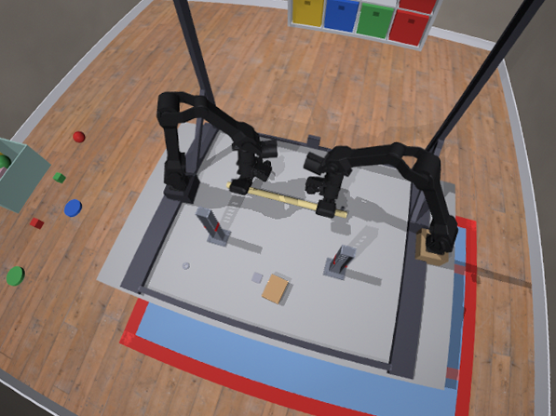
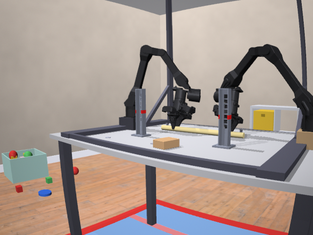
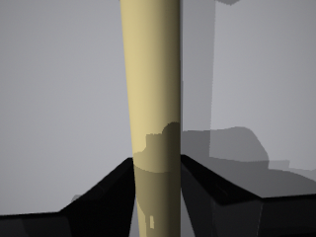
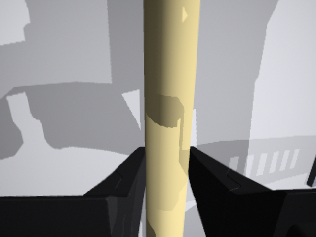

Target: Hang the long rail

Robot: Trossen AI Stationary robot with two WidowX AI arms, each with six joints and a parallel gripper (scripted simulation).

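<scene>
Right now the long pale yellow rail is 15 cm to the left of my right hand and 2 cm below it. The rest, counted from my right hand: tan box: 34 cm ahead, 20 cm to the left, 3 cm below.
</scene>
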